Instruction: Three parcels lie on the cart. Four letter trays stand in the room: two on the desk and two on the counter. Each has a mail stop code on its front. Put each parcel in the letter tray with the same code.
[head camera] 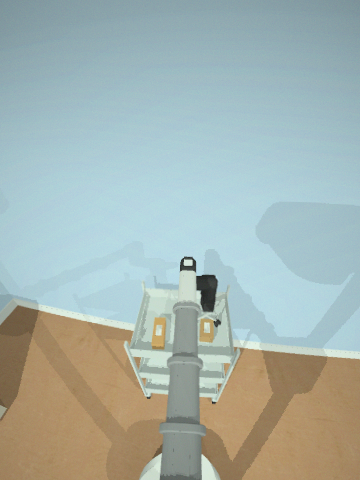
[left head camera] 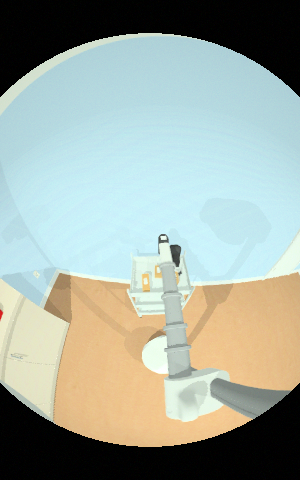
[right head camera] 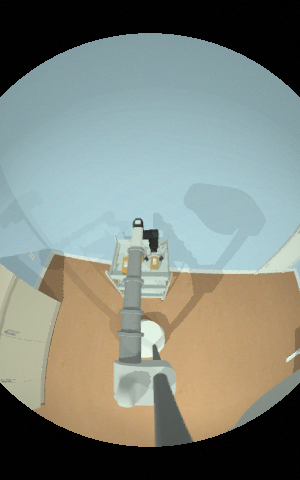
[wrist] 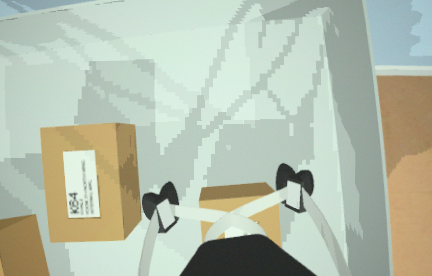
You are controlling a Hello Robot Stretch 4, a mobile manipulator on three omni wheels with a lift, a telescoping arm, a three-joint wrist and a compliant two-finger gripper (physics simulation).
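Frame: origin at the robot's base, x back, y right, z up, level; millimetres.
Where they show: gripper, fingertip midpoint: [head camera: 205, 325] [right head camera: 153, 259] [wrist: 228, 187]; robot's base at its link origin: [left head camera: 162, 353] [right head camera: 144, 337].
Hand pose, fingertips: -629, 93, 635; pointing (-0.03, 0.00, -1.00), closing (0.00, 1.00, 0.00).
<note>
Each offset is from my fingertips to the centre of the thing, as dx, dy, dz. "spot": to the spot under its first point.
My gripper [wrist: 228, 187] [head camera: 207, 321] [right head camera: 153, 258] is open over the right part of the white cart [wrist: 350, 150] [head camera: 210, 354]. Below it lies a tan parcel {+43, +2, +25} [wrist: 267, 225] [head camera: 206, 336] [right head camera: 155, 266], between the fingertips as seen in the wrist view; its label is mostly covered by the gripper. A second parcel {-29, -112, +25} [wrist: 105, 137] [left head camera: 158, 271], labelled K64, lies left of the left fingertip. A third parcel {+67, -214, +26} [wrist: 22, 250] [head camera: 158, 342] [left head camera: 145, 287] [right head camera: 125, 265] lies farther left, cut off in the wrist view, its code not readable. No letter tray shows.
The telescoping arm [head camera: 185, 390] [left head camera: 174, 310] [right head camera: 131, 300] reaches across the cart and hides part of its top. A blue wall [head camera: 180, 150] stands behind the cart. A beige cabinet [left head camera: 37, 345] [right head camera: 25, 360] stands at the left, with a red thing {spot: +619, -1343, +257} [left head camera: 1, 315] at its edge.
</note>
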